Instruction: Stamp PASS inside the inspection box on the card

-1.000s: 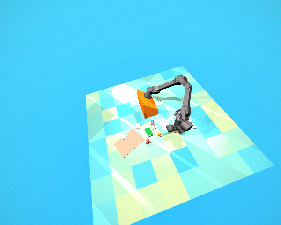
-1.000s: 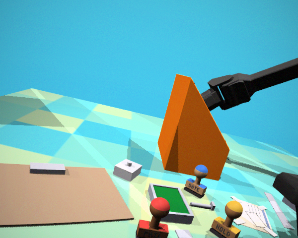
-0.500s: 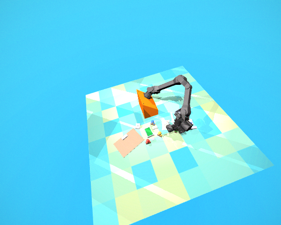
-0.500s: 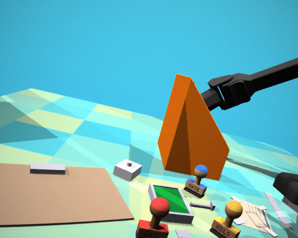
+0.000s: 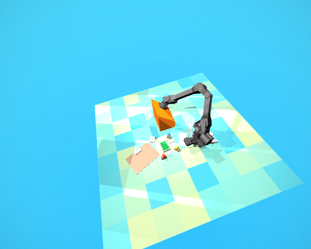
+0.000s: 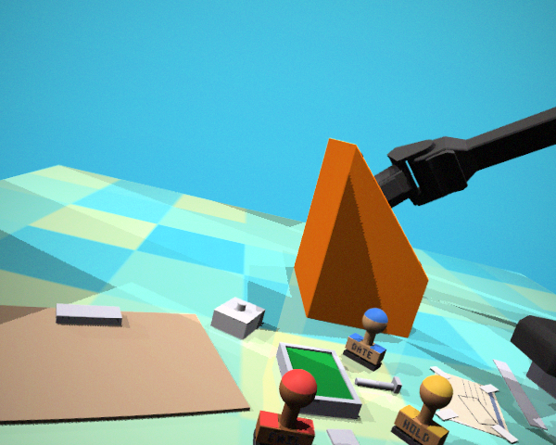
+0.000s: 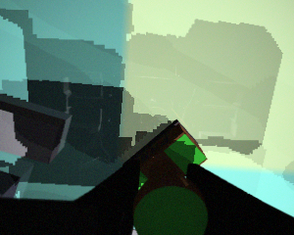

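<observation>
Now: gripper tip 4 cm past the green ink pad, 24 cm to the left of it and 2 cm above it. From my gripper tip the other things lie so: card: 8 cm behind, 7 cm to the right, 3 cm below; then green-knobbed stamp: right at my gripper tip; then labelled stamp-pad box: 6 cm behind, 13 cm to the left, 1 cm below.
</observation>
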